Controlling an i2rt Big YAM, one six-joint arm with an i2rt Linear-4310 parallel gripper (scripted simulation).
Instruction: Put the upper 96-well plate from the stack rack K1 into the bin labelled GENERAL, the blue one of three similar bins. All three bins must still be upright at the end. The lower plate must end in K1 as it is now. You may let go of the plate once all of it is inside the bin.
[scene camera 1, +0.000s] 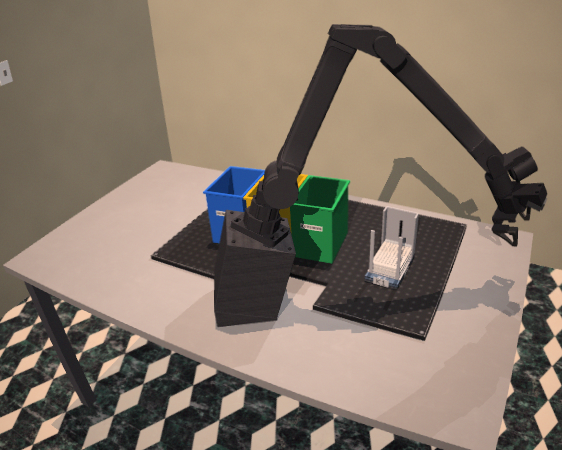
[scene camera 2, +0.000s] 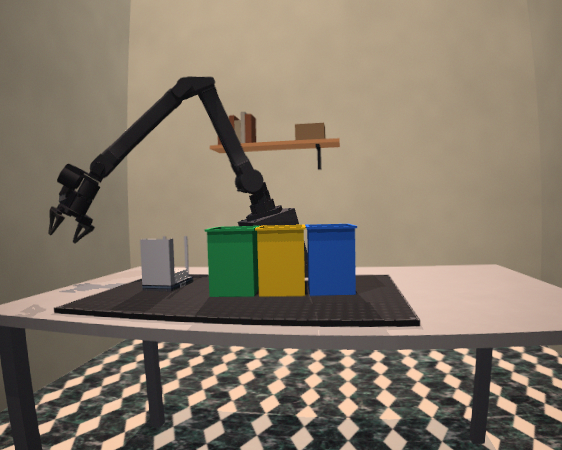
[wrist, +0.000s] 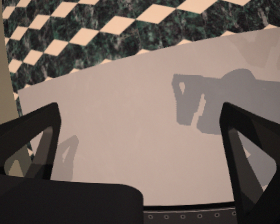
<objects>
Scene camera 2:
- my gripper: 62, 238
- blue bin: 331, 247
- green bin: 232, 250
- yellow bin: 281, 272
</objects>
